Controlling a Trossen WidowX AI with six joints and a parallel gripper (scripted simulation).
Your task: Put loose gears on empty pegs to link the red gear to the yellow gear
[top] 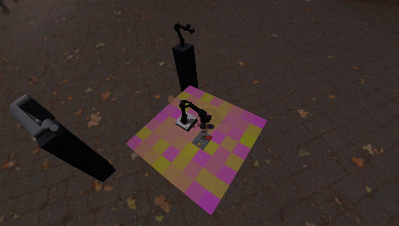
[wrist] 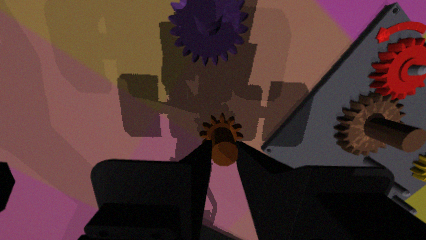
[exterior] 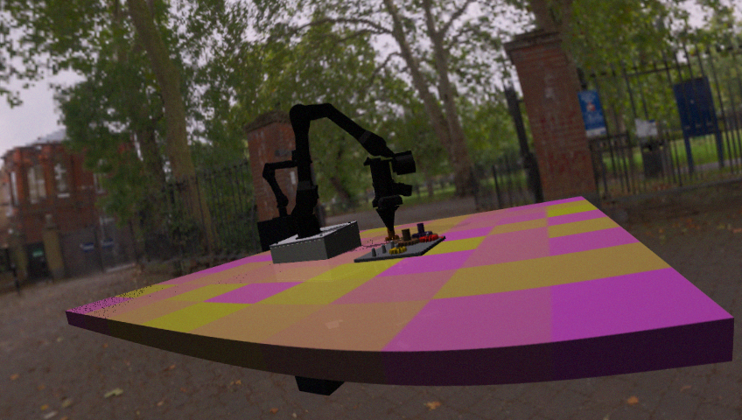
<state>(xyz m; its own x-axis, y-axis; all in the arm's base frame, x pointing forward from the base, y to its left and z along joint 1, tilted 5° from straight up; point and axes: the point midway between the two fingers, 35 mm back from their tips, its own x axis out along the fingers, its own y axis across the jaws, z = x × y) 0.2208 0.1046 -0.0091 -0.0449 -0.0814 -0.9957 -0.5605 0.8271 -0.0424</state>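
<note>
Now: gripper tip 12 cm to the left of the brown gear, 10 cm short of it and 1 cm above it. From my gripper tip the other things lie so: purple gear 7 cm to the left, 7 cm ahead, 2 cm below; orange gear 1 cm below; red gear 15 cm ahead, 9 cm to the right, 2 cm below.
</note>
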